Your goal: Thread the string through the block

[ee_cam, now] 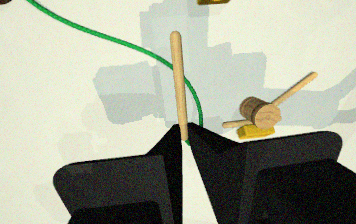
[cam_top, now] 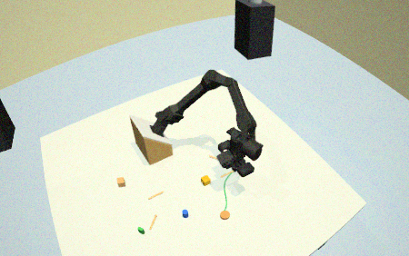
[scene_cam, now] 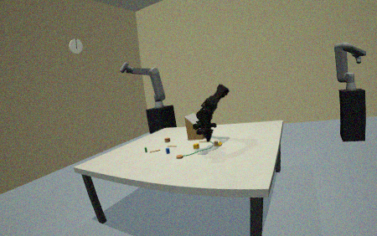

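The tan cylinder lies 90 mm behind my gripper tip and 40 mm below it. Also, from my gripper tip: thin wooden stick 10 mm to the right; then yellow block 120 mm to the right, 40 mm below, 30 mm behind; then round wooden button 160 mm ahead, 120 mm to the right, 50 mm below.
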